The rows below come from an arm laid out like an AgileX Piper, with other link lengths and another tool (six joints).
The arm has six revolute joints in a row. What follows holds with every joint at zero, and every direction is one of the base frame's. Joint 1 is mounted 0.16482 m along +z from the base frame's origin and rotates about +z. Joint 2 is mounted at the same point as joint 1 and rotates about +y. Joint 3 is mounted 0.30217 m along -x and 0.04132 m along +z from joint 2 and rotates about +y. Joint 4 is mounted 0.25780 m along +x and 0.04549 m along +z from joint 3 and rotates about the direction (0.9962, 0, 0.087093). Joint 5 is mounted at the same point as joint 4 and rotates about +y. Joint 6 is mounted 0.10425 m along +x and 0.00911 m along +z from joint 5 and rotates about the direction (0.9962, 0, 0.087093). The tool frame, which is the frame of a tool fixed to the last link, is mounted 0.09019 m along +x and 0.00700 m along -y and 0.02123 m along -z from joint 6; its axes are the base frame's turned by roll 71.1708, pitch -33.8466 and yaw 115.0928 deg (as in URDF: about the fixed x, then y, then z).
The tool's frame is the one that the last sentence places.
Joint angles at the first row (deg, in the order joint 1, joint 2, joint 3, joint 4, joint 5, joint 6):
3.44 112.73 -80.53 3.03 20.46 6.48
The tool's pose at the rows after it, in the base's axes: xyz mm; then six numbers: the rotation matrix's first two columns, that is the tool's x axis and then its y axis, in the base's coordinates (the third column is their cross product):
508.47, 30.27, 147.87, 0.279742, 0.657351, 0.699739, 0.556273, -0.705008, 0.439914
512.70, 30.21, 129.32, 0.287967, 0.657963, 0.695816, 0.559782, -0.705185, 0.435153
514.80, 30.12, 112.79, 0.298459, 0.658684, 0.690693, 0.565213, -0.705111, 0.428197
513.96, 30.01, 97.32, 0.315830, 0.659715, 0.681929, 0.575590, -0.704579, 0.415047
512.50, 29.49, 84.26, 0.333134, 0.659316, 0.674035, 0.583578, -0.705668, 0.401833
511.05, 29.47, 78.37, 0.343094, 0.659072, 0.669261, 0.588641, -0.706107, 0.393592
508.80, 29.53, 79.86, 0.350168, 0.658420, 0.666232, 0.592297, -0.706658, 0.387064
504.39, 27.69, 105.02, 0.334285, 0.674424, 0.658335, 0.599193, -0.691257, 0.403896
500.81, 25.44, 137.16, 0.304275, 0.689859, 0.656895, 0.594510, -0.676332, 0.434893
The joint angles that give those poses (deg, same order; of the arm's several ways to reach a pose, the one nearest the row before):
3.28 115.15 -80.53 3.03 18.84 6.60
3.28 117.61 -80.54 3.03 16.98 6.60
3.28 119.70 -80.53 3.03 15.70 6.60
3.28 121.49 -80.53 3.03 15.35 6.60
3.22 122.97 -80.53 3.03 15.21 6.69
3.22 123.60 -80.53 3.03 15.38 6.75
3.22 123.27 -80.53 3.03 16.29 6.83
3.22 119.92 -80.53 1.74 19.19 6.83
3.22 115.84 -80.54 0.43 21.48 6.83

